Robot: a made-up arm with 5 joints.
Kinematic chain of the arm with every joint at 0, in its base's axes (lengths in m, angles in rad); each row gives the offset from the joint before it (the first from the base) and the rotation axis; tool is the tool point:
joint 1: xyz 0 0 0.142 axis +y
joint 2: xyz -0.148 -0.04 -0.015 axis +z
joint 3: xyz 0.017 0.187 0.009 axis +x
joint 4: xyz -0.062 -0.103 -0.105 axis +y
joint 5: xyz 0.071 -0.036 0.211 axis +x
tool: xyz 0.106 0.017 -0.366
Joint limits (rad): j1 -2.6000..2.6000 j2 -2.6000..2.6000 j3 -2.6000..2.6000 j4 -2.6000..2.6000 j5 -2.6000..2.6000
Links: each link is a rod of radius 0.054 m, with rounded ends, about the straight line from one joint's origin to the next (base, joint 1, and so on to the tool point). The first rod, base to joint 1, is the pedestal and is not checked.
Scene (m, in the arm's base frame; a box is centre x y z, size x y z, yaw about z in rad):
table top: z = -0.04
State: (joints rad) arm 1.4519 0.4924 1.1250 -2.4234 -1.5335
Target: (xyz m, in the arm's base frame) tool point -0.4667 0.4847 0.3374
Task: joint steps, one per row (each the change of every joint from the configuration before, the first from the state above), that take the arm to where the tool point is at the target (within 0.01 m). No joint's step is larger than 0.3 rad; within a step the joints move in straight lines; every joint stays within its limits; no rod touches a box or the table.
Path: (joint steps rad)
1: -0.0106 -0.2621 0.2623 -0.0589 0.0487
2: -0.0107 -0.2622 0.2623 -0.0588 0.0487
3: -0.0106 -0.2621 0.2623 -0.0589 0.0487

